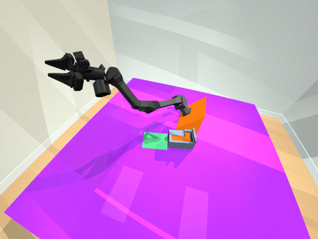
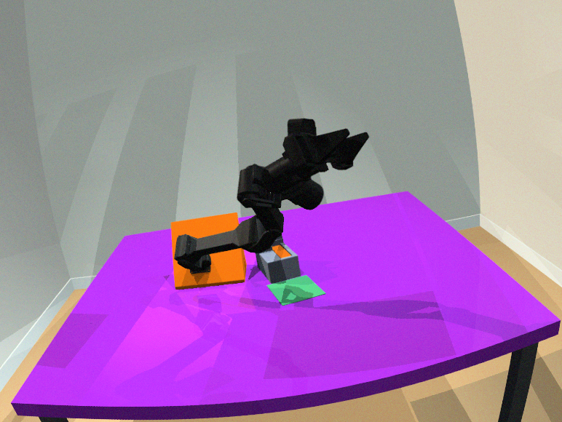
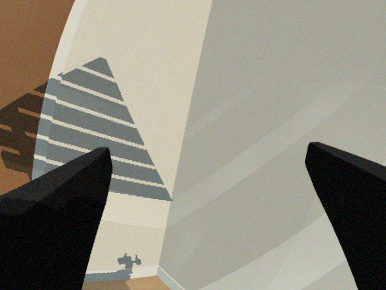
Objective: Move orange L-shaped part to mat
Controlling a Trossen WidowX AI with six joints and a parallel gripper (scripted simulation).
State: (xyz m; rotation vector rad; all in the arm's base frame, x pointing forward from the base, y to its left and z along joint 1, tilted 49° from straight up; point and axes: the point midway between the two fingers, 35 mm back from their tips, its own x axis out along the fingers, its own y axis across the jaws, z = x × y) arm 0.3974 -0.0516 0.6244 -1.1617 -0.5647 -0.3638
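Now: gripper tip 53 cm to the right of the orange L-shaped part, 40 cm above it and 20 cm past it. Also, from my gripper tip: green mat 46 cm below, 37 cm to the left, 15 cm behind.
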